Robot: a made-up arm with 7 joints. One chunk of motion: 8 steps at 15 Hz.
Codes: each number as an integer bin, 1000 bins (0 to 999) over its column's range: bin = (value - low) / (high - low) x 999, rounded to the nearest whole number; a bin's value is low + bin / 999 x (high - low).
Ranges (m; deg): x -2.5..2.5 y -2.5..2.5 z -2.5..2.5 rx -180..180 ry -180..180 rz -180..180
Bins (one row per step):
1: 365 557 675 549 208 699
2: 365 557 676 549 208 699
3: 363 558 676 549 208 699
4: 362 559 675 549 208 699
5: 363 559 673 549 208 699
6: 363 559 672 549 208 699
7: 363 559 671 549 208 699
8: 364 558 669 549 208 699
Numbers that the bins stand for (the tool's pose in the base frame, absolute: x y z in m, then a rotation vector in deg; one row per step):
1: -0.6732 0.2878 0.8784 17.84 -105.05 71.89
2: -0.6732 0.2878 0.8834 17.84 -105.05 71.89
3: -0.6832 0.2928 0.8834 17.84 -105.05 71.89
4: -0.6882 0.2978 0.8784 17.84 -105.05 71.89
5: -0.6832 0.2978 0.8684 17.84 -105.05 71.89
6: -0.6832 0.2978 0.8634 17.84 -105.05 71.89
7: -0.6832 0.2978 0.8584 17.84 -105.05 71.89
8: -0.6782 0.2928 0.8483 17.84 -105.05 71.89

